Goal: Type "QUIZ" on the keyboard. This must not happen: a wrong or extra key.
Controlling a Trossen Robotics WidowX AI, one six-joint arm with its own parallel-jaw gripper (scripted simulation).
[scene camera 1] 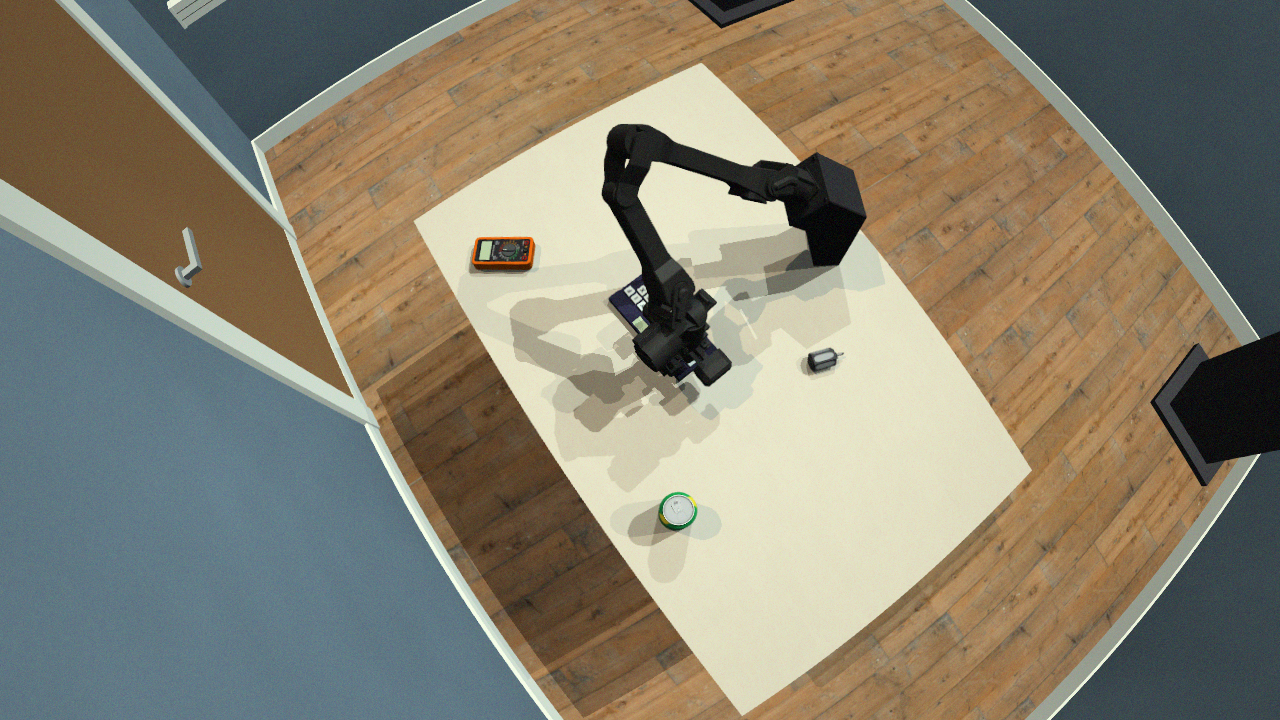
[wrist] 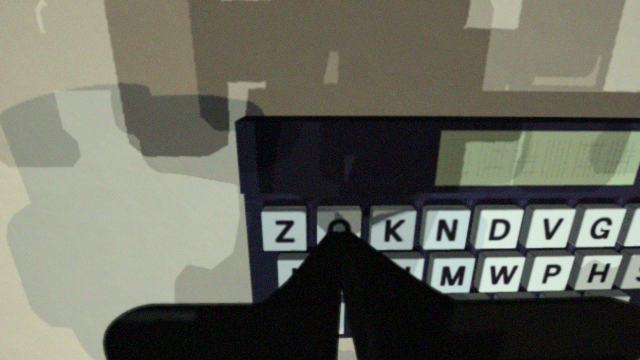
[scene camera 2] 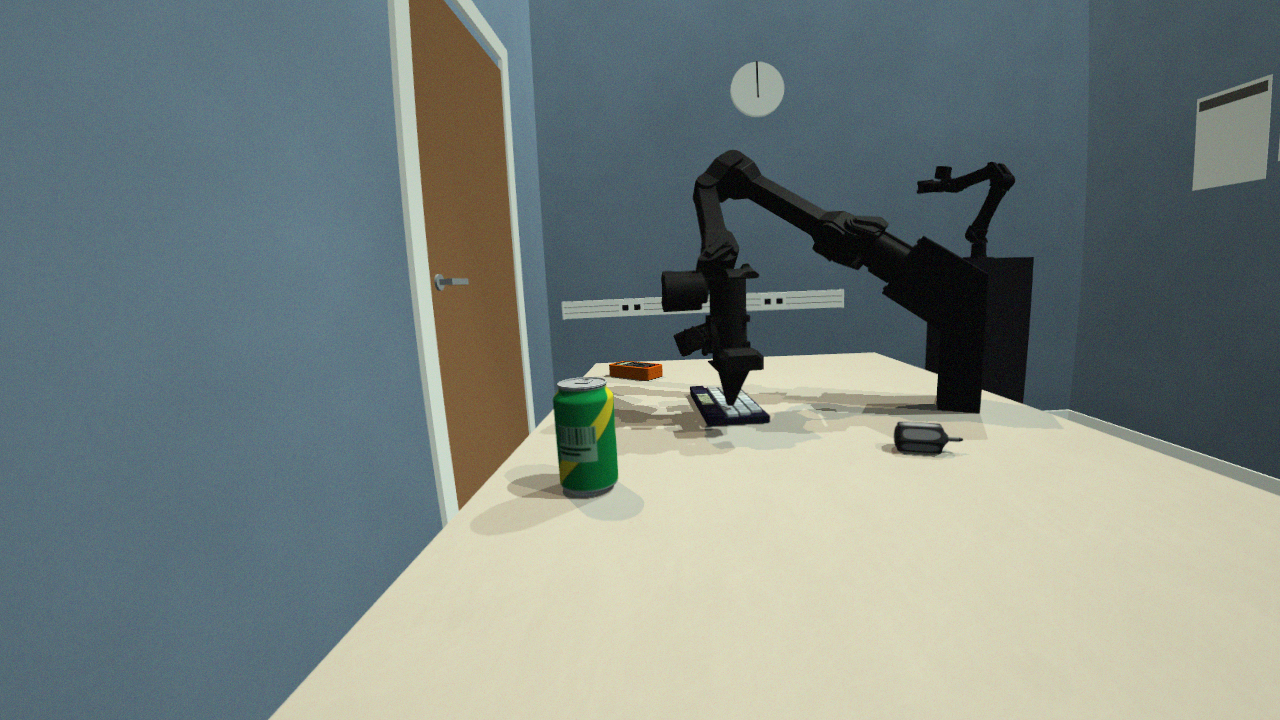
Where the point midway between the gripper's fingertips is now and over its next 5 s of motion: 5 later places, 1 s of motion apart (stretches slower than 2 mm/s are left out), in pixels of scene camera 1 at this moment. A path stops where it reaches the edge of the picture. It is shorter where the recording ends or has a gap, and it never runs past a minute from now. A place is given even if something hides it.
My gripper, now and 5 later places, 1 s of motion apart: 684,351; 683,348; 668,300; 666,298; 635,297; 636,297
